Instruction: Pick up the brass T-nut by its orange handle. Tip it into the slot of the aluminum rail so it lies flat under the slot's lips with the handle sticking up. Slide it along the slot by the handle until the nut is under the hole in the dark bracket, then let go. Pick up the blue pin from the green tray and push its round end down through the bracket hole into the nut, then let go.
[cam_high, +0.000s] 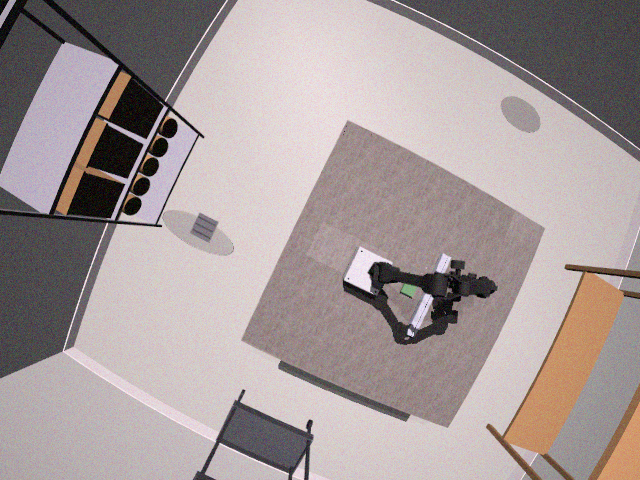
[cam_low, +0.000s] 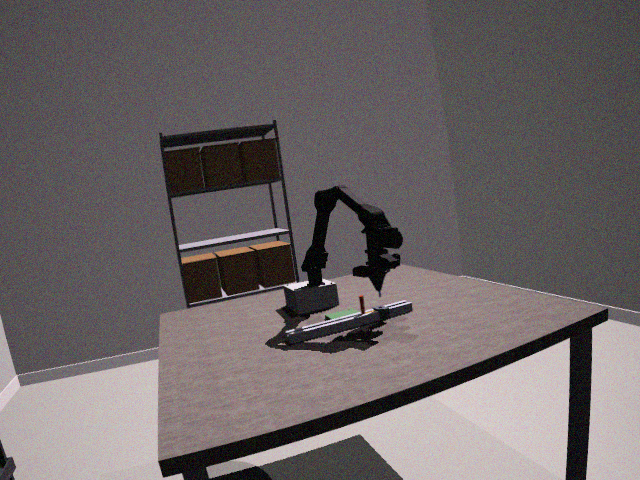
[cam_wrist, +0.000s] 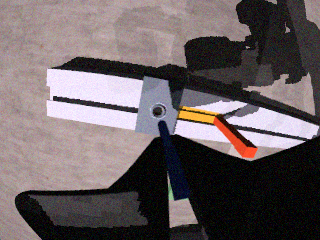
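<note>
The green tray is 100 mm to the right of my gripper tip, 100 mm behind it and 90 mm below it. The rest, counted from my gripper tip: blue pin: right at my gripper tip.
</note>
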